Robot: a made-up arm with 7 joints. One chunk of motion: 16 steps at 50 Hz.
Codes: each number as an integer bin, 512 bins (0 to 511) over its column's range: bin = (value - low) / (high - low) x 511, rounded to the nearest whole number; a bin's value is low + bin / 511 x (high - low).
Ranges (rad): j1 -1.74..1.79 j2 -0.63..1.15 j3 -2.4..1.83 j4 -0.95..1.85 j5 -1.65..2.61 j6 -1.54..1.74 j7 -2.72..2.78
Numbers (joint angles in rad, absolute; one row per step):
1: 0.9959 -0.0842 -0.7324 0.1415 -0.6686 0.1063 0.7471
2: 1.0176 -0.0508 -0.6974 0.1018 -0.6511 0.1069 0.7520
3: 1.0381 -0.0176 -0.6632 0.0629 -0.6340 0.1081 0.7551
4: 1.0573 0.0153 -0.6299 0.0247 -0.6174 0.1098 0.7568
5: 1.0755 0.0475 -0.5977 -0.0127 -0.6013 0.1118 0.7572
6: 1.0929 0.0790 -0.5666 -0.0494 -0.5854 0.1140 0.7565
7: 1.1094 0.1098 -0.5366 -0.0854 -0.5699 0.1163 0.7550
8: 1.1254 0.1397 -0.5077 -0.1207 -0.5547 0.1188 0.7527
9: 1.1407 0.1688 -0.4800 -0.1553 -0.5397 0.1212 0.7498
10: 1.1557 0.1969 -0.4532 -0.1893 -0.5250 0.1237 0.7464
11: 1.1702 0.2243 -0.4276 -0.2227 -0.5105 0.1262 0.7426
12: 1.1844 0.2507 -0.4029 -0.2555 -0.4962 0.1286 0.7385
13: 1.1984 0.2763 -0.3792 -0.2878 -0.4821 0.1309 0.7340
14: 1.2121 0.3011 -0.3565 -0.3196 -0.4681 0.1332 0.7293
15: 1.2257 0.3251 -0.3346 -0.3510 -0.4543 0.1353 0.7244
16: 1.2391 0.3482 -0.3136 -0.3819 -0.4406 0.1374 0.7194
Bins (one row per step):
1: 396 157 201 199 118 256 322
2: 399 166 206 192 120 257 323
3: 402 176 210 185 122 257 323
4: 405 185 214 178 124 257 323
5: 408 194 218 171 126 257 323
6: 410 204 221 164 128 258 323
7: 412 212 225 158 130 258 323
8: 415 221 229 151 131 258 323
9: 417 229 232 145 133 259 322
10: 419 237 235 139 135 259 322
11: 421 245 238 133 137 260 322
12: 423 253 241 127 138 260 321
13: 425 260 244 121 140 260 321
14: 427 267 247 115 142 261 320
15: 429 274 250 109 143 261 320
16: 431 281 252 104 145 261 320

